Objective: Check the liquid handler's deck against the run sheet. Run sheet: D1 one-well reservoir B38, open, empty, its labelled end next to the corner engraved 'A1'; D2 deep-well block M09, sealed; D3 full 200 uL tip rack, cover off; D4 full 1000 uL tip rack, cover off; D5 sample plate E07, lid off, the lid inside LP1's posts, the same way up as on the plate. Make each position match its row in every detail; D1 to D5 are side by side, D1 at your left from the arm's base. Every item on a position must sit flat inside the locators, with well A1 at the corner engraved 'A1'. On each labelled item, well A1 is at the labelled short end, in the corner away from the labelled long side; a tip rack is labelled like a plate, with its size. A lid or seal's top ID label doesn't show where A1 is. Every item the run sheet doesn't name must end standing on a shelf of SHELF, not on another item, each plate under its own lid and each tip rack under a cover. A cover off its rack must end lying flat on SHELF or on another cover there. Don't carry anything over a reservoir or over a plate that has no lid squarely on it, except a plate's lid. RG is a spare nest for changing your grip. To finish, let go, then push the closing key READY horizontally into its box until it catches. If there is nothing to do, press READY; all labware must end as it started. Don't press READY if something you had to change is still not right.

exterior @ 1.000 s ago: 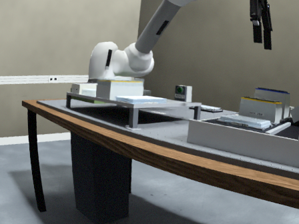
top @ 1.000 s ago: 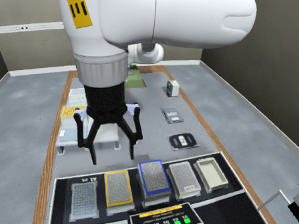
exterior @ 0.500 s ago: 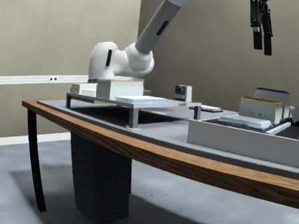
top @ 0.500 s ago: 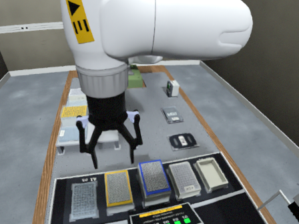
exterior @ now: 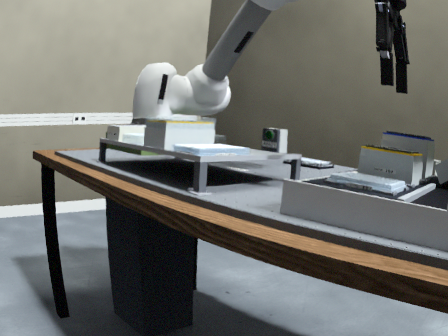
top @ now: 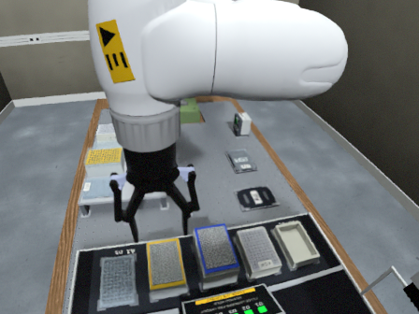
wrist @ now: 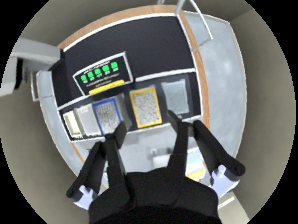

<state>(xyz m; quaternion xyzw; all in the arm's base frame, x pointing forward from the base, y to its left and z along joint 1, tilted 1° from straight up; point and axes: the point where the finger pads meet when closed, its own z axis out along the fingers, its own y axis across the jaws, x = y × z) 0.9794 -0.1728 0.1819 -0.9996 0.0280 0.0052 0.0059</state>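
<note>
Now: hand 10 mm past the yellow-rimmed tip rack and 160 mm above it. From my hand the other things lie so: blue-rimmed tip rack 120 mm to the left, 140 mm below; deep-well block 10 mm ahead, 250 mm to the left, 190 mm below; clear sample plate 10 mm behind, 120 mm to the right, 200 mm below.
</note>
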